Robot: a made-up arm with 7 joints.
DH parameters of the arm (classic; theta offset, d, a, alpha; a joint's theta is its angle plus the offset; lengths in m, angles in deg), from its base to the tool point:
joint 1: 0 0.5 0 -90
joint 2: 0 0 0 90
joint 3: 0 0.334 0.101 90
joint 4: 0 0 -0.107 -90
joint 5: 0 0.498 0 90
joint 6: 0 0 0.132 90
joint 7: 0 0 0 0
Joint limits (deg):
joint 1: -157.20..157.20
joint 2: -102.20..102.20
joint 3: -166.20..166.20
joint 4: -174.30..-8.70
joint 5: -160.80..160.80
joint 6: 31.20..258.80
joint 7: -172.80..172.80
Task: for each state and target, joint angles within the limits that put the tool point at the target. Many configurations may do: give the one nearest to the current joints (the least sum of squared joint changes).
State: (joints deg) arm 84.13 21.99 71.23 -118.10 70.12 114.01 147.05
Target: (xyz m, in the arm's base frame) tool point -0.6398 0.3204 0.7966
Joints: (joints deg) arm 87.12 -4.17 70.11 -107.54 70.80 122.76 147.05
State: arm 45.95 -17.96 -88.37 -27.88 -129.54 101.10 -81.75
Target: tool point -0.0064 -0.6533 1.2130
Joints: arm 43.91 -31.55 -95.69 -42.83 -131.17 107.11 -81.75
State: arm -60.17 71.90 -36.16 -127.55 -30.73 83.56 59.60
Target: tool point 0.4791 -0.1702 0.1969
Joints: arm -25.33 23.90 6.11 -137.67 -28.71 79.57 59.60
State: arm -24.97 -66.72 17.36 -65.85 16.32 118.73 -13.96
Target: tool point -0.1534 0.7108 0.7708
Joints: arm -9.15 -93.24 68.10 -111.58 14.39 111.53 -13.96
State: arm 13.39 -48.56 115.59 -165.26 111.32 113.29 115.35
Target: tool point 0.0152 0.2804 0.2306
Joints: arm 17.61 -42.43 121.91 -171.41 112.47 112.55 115.35
